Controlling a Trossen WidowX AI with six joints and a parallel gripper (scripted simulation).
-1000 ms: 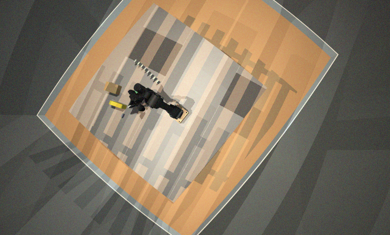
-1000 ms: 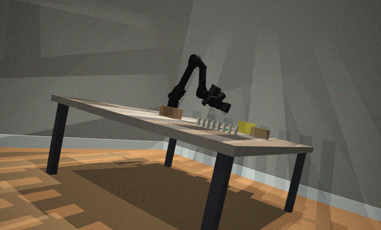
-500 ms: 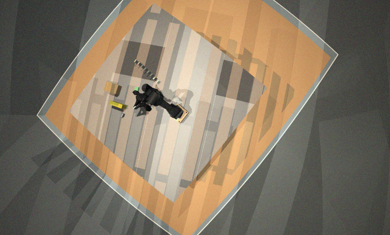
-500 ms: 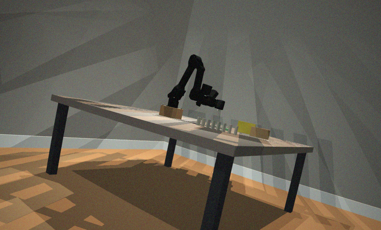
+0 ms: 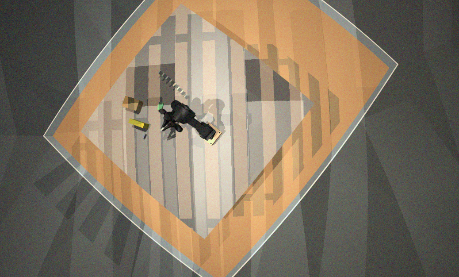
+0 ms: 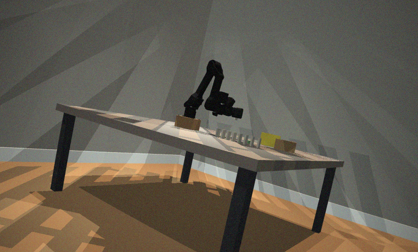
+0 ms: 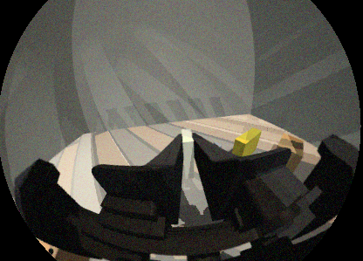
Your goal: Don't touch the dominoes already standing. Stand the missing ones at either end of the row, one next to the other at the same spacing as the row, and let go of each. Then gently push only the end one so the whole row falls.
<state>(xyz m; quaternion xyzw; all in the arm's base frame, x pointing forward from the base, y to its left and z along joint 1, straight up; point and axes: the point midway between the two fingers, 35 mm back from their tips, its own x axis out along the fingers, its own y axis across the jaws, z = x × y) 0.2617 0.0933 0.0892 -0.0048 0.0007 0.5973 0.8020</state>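
Right now the small dark piece is 150 mm ahead of my gripper tip, 130 mm to the left of it and 150 mm below it. The rest, counted from my gripper tip: yellow block: 230 mm ahead, 60 mm to the left, 120 mm below; brown box: 350 mm ahead, 40 mm to the right, 130 mm below; green block: 160 mm ahead, 120 mm to the right, 150 mm below.
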